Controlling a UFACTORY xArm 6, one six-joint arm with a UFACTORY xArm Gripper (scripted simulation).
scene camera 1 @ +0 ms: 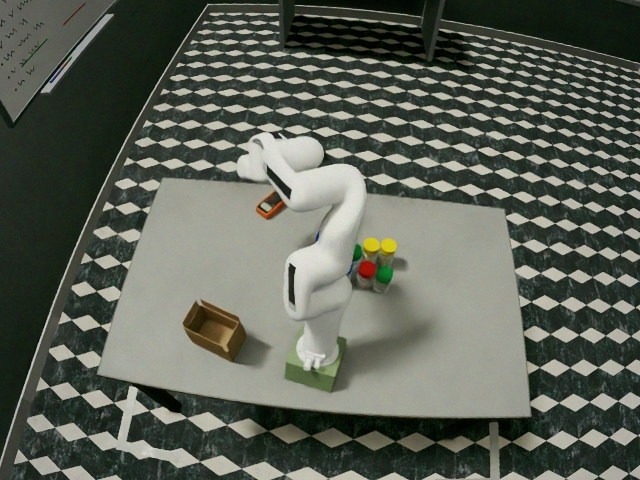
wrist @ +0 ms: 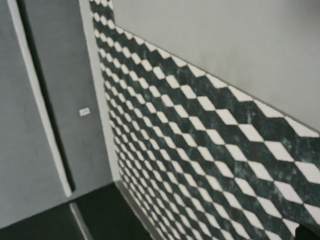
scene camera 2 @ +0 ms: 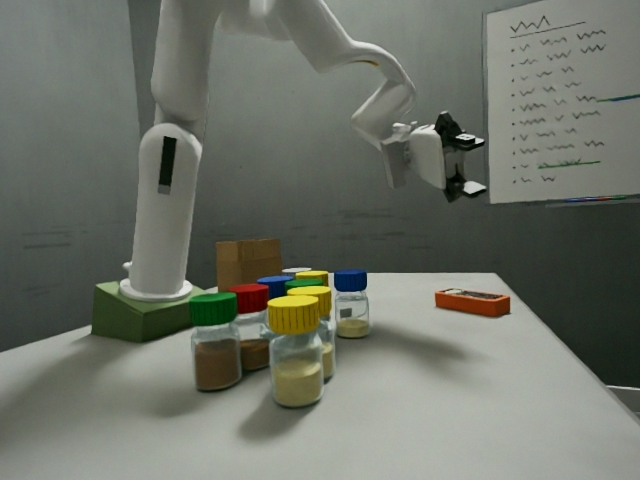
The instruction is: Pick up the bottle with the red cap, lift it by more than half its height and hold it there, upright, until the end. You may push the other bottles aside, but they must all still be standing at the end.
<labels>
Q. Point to a yellow-capped bottle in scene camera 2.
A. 295, 350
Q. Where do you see a yellow-capped bottle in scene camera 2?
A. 325, 329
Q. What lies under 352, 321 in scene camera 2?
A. A blue-capped bottle.
</labels>
